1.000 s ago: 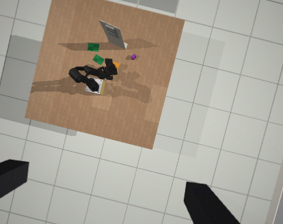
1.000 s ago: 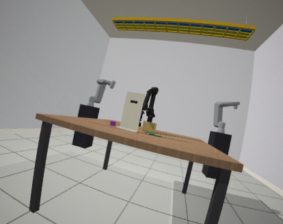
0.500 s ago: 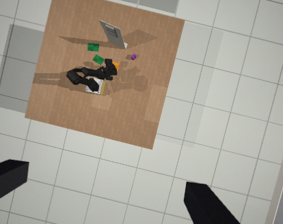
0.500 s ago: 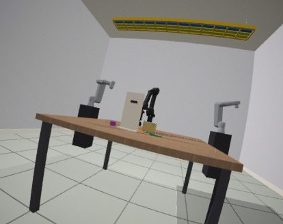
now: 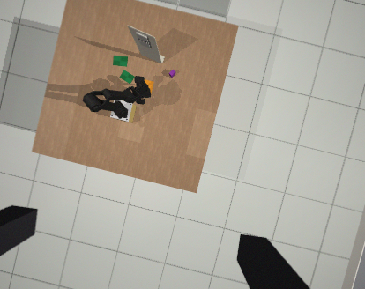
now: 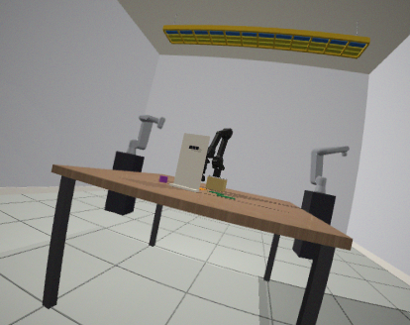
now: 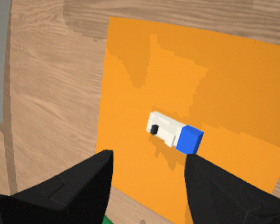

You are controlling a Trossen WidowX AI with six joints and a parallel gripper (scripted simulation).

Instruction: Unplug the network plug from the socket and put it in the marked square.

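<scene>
Now: gripper tip 3 cm above the thin pale tab and 1 cm short of it. Also, from my gripper tip: small purple block 20 cm to the right, 13 cm ahead, 2 cm below; orange square 4 cm below, 1 cm ahead; network plug 3 cm below, 1 cm ahead.
</scene>
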